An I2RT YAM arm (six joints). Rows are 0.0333 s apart.
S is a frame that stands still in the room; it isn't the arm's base.
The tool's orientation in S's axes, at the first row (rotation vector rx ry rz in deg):
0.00, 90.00, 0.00
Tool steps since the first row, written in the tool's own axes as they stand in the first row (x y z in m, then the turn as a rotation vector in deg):
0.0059, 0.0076, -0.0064, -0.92, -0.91, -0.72
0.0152, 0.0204, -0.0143, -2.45, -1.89, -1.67
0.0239, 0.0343, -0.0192, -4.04, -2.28, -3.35
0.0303, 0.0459, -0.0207, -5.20, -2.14, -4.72
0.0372, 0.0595, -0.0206, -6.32, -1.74, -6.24
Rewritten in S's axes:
-0.0064, 0.0076, -0.0059, -0.72, -0.91, 0.92
-0.0143, 0.0204, -0.0152, -1.67, -1.89, 2.45
-0.0192, 0.0343, -0.0239, -3.35, -2.28, 4.04
-0.0207, 0.0459, -0.0303, -4.72, -2.14, 5.20
-0.0206, 0.0595, -0.0372, -6.24, -1.74, 6.32

